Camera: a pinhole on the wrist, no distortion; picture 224 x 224 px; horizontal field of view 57.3 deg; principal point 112.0 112.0 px. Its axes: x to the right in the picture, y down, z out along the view. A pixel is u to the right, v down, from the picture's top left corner.
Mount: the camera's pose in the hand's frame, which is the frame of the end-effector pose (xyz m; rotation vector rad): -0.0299 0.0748 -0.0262 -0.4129 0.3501 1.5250
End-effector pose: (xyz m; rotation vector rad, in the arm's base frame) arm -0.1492 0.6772 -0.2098 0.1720 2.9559 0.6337
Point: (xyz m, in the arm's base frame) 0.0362 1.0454 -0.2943
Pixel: 158 161
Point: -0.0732 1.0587 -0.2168
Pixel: 215 102
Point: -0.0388 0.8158 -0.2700
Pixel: 57 178
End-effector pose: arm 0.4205 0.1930 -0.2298 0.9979 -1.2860 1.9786
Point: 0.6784 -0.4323 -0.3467
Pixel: 9 190
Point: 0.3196 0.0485 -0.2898
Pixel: 146 66
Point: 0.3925 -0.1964 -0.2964
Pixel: 80 123
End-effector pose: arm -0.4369 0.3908 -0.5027 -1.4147 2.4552 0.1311
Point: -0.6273 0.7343 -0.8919
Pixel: 133 124
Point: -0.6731 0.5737 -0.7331
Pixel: 177 68
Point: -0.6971 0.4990 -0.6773
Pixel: 213 8
